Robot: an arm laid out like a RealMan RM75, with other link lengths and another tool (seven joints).
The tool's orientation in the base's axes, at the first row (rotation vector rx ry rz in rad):
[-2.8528 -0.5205 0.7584]
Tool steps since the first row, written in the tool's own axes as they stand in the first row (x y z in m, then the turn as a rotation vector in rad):
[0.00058 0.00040 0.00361 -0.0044 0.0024 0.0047]
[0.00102 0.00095 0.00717 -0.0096 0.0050 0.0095]
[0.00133 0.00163 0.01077 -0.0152 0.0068 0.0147]
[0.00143 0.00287 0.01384 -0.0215 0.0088 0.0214]
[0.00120 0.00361 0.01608 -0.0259 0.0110 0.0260]
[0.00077 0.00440 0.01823 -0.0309 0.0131 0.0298]
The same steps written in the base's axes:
[-0.00123 0.00002 -0.00347 -0.0052 -0.0036 -0.0026]
[-0.00251 -0.00016 -0.00686 -0.0111 -0.0077 -0.0050]
[-0.00387 -0.00050 -0.01026 -0.0178 -0.0111 -0.0073]
[-0.00497 -0.00146 -0.01323 -0.0257 -0.0150 -0.0107]
[-0.00607 -0.00212 -0.01522 -0.0309 -0.0184 -0.0131]
[-0.00728 -0.00291 -0.01705 -0.0363 -0.0220 -0.0146]

